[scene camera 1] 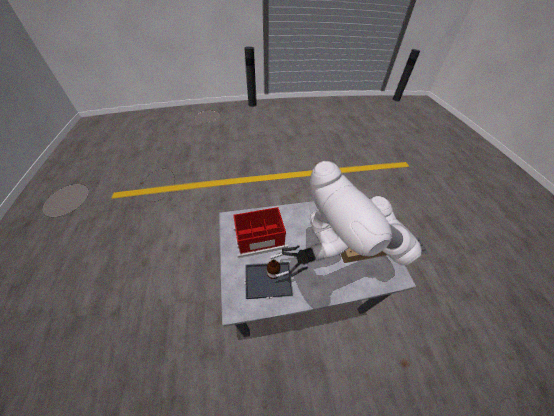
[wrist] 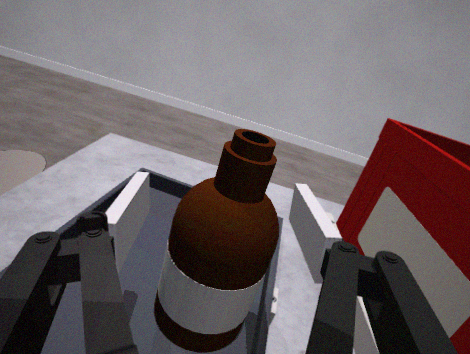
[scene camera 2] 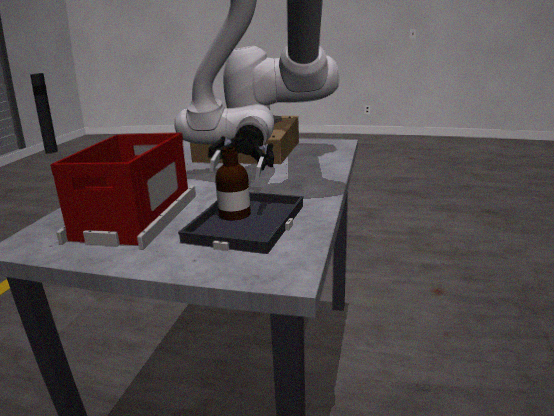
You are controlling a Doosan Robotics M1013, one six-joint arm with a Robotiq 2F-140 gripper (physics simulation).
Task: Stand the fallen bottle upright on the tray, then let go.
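Frame: origin at the arm's base, x right, y back, z down, level; millimetres.
Seen in the pictures: gripper, between the fingertips: [scene camera 1: 273,266] [wrist: 221,196] [scene camera 2: 234,169].
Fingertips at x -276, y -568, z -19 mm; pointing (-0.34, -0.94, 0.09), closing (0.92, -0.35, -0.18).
Pixels of each thing's top centre, then the offset from my fingertips to it. Level surfaces: height alone.
- brown bottle, centre of its top: [wrist: 255,137] [scene camera 2: 229,148] [scene camera 1: 273,261] dx +9, dy +0, dz -47 mm
- red crate, centre of its top: [scene camera 2: 121,146] [scene camera 1: 258,223] dx +237, dy -96, dz -62 mm
- grey table, height of its surface: dz +113 mm
The brown bottle [scene camera 1: 273,266] [scene camera 2: 233,187] [wrist: 225,235] with a white label stands upright on the dark tray [scene camera 1: 260,287] [scene camera 2: 270,215] [wrist: 157,220], near the tray's edge on the red crate's side. Its base rests on the tray floor. My gripper [scene camera 1: 280,266] [scene camera 2: 237,164] [wrist: 221,196] is open. Its white finger pads stand on both sides of the bottle's upper part. In the wrist view a gap shows between each pad and the bottle.
The red crate [scene camera 1: 260,230] [scene camera 2: 100,200] [wrist: 400,200] stands close beside the tray, with low white strips along its base. A wooden box [scene camera 1: 350,256] [scene camera 2: 286,140] lies farther back on the grey table [scene camera 1: 232,300] [scene camera 2: 165,265], near the arm.
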